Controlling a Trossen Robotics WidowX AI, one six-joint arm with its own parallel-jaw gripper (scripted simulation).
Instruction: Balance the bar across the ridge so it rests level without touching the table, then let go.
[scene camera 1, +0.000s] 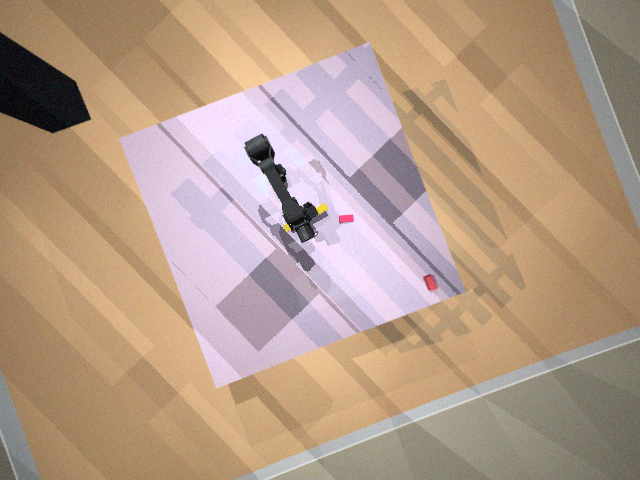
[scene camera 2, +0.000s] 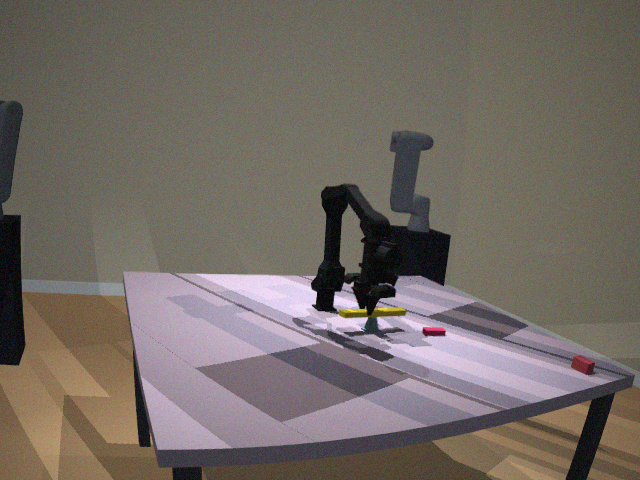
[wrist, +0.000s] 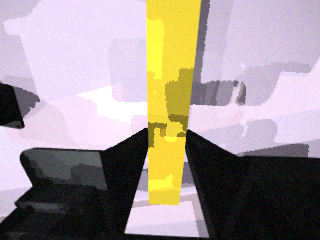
Note:
My gripper (scene camera 2: 365, 313) holds a bar.
My gripper also shows in the wrist view (wrist: 166, 133).

